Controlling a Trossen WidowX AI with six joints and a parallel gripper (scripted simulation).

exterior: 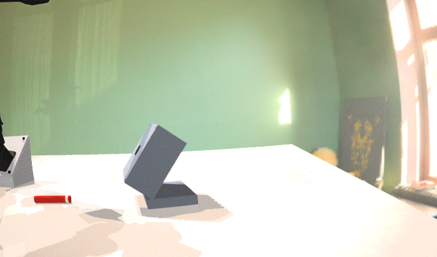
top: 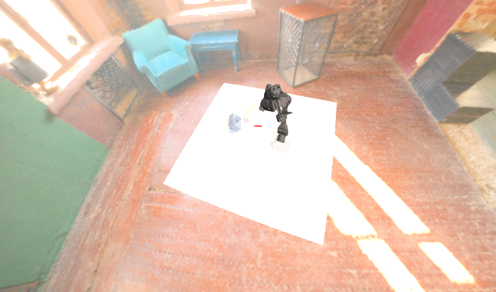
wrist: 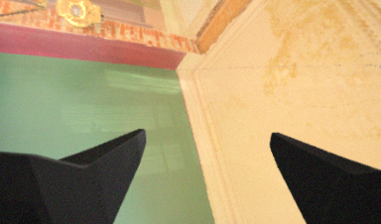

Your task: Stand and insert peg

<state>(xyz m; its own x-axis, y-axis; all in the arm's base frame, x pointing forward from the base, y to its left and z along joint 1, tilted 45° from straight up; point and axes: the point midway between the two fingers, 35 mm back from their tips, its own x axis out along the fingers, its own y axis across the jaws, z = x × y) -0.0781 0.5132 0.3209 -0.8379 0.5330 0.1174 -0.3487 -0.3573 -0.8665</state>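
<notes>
Now: gripper tip 330 mm short of the red peg, 250 mm to the left of it and 670 mm above it. From my gripper tip the other things lie so: grey base plate 520 mm ahead, 160 mm to the right, 670 mm below; grey sloped panel 500 mm ahead, 170 mm to the right, 600 mm below.
</notes>
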